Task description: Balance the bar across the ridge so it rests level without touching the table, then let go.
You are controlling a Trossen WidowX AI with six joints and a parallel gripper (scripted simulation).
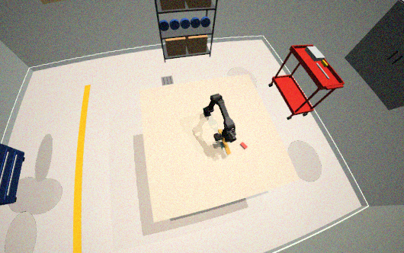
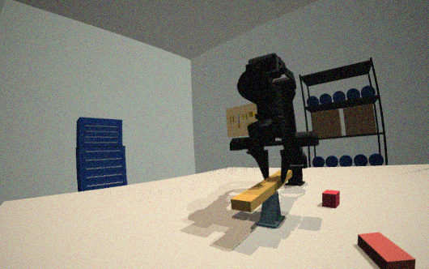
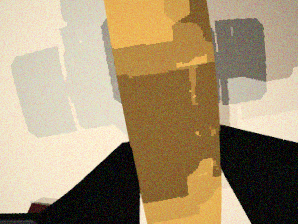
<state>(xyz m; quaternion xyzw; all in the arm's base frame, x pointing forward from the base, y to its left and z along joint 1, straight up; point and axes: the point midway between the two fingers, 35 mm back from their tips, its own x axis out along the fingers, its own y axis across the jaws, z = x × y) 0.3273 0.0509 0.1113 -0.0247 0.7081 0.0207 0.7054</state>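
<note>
The orange bar lies 3 cm ahead of my gripper tip. Also, from my gripper tip: red cube (11 cm behind, 10 cm to the left, 6 cm below); flat red block (9 cm ahead, 19 cm to the left, 7 cm below).
</note>
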